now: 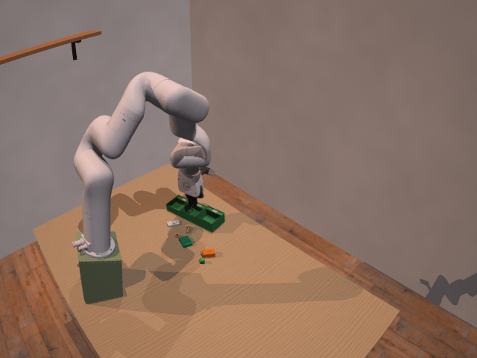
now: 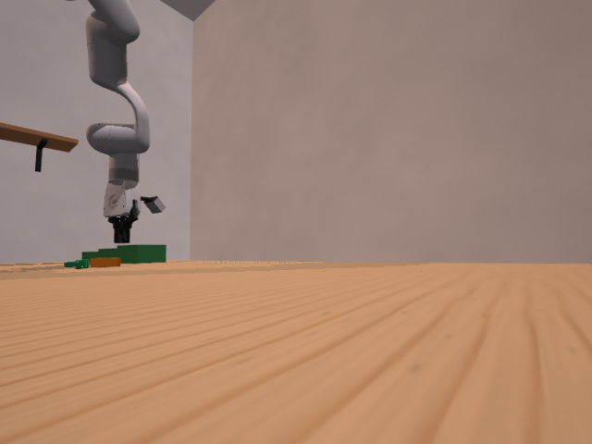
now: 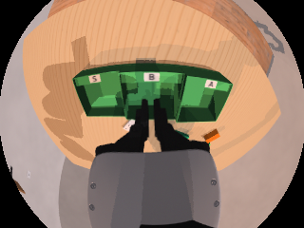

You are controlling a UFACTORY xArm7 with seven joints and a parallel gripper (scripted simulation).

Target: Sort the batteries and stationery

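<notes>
My hand is 50 mm above the tray. From my hand the other things lie so: white flat thing 100 mm behind, 70 mm below, 30 mm to the left; orange block 200 mm to the right, 130 mm behind, 70 mm below; flat green block 140 mm behind, 100 mm to the right, 70 mm below.
</notes>
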